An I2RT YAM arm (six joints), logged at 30 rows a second.
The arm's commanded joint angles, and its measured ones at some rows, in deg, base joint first. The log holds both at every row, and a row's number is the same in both.
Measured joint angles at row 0: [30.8, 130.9, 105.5, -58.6, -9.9, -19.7]
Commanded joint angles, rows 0 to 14: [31.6, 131.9, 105.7, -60.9, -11.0, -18.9]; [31.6, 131.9, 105.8, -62.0, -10.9, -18.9]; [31.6, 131.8, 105.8, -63.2, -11.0, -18.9]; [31.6, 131.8, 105.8, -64.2, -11.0, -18.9]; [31.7, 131.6, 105.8, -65.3, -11.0, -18.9]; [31.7, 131.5, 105.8, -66.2, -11.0, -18.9]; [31.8, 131.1, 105.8, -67.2, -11.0, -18.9]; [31.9, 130.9, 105.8, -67.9, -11.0, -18.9]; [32.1, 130.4, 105.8, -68.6, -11.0, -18.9]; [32.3, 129.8, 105.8, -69.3, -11.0, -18.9]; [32.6, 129.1, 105.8, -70.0, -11.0, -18.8]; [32.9, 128.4, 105.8, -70.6, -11.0, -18.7]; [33.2, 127.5, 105.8, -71.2, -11.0, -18.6]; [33.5, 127.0, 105.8, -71.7, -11.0, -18.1]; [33.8, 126.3, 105.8, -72.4, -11.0, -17.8]
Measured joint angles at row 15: [32.6, 130.1, 105.5, -71.7, -10.3, -19.1]
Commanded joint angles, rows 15 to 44: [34.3, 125.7, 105.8, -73.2, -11.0, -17.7]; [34.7, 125.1, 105.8, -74.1, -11.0, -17.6]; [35.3, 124.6, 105.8, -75.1, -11.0, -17.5]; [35.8, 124.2, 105.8, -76.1, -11.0, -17.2]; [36.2, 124.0, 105.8, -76.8, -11.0, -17.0]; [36.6, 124.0, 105.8, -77.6, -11.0, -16.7]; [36.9, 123.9, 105.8, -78.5, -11.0, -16.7]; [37.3, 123.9, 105.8, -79.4, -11.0, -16.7]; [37.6, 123.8, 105.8, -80.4, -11.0, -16.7]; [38.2, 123.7, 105.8, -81.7, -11.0, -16.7]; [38.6, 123.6, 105.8, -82.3, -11.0, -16.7]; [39.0, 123.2, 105.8, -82.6, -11.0, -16.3]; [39.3, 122.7, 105.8, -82.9, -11.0, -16.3]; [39.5, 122.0, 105.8, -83.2, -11.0, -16.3]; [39.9, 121.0, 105.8, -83.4, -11.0, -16.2]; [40.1, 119.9, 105.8, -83.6, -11.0, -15.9]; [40.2, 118.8, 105.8, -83.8, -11.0, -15.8]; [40.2, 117.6, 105.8, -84.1, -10.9, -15.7]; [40.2, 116.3, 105.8, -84.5, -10.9, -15.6]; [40.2, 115.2, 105.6, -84.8, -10.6, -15.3]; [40.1, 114.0, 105.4, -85.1, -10.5, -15.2]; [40.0, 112.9, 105.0, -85.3, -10.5, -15.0]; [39.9, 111.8, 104.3, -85.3, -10.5, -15.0]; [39.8, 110.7, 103.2, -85.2, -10.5, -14.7]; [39.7, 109.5, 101.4, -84.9, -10.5, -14.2]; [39.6, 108.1, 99.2, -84.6, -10.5, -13.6]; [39.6, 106.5, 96.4, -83.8, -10.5, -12.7]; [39.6, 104.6, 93.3, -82.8, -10.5, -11.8]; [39.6, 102.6, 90.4, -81.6, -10.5, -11.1]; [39.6, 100.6, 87.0, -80.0, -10.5, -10.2]
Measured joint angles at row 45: [39.9, 103.9, 92.6, -81.1, -10.4, -13.4]
